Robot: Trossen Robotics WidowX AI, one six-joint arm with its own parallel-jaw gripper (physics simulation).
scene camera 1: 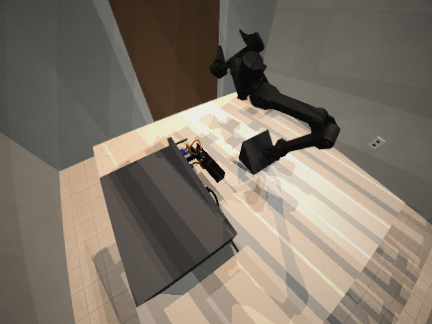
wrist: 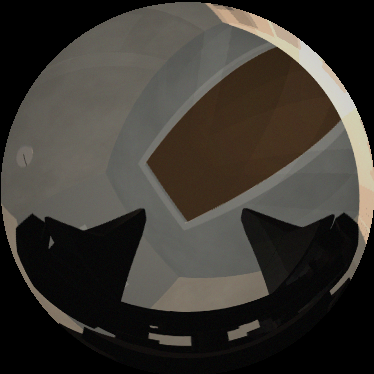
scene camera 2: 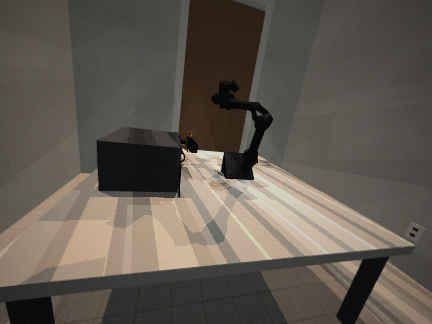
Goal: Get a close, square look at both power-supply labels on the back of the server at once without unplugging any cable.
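Seen in the pictures: gripper, fingertip midpoint: (scene camera 1: 229,38) (wrist: 194,214); arm's base, origin of the base link: (scene camera 1: 268,150) (scene camera 2: 245,167).
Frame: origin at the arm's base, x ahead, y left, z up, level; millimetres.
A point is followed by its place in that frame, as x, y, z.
The server (scene camera 1: 165,215) @[603, -6, 148] (scene camera 2: 139,167) @[631, 163, 49] is a large dark box on the table. Its back side faces the arm. Orange cables (scene camera 1: 196,145) @[330, -195, 121], blue parts and a black block (scene camera 1: 213,169) @[343, -69, 82] (scene camera 2: 192,145) @[332, -134, 94] stick out from that side, and a black cable loops lower down. The power-supply labels cannot be made out in either scene view, and the server does not show in the wrist view. My gripper (scene camera 1: 230,40) @[110, -256, 477] (scene camera 2: 224,90) @[110, -256, 477] (wrist: 194,214) @[110, -256, 477] is open and empty, raised high above the table and away from the server. The wrist view faces the walls and door.
The arm's dark base (scene camera 1: 256,152) @[73, -29, 18] (scene camera 2: 238,166) @[47, -10, 2] stands on the table (scene camera 1: 320,220) @[87, 408, -63] (scene camera 2: 280,220) @[101, 464, -63], across from the server's back. A brown door (scene camera 1: 175,50) (scene camera 2: 220,60) (wrist: 240,135) is in the wall beyond. A wall outlet (scene camera 1: 376,143) (scene camera 2: 415,232) is at the right.
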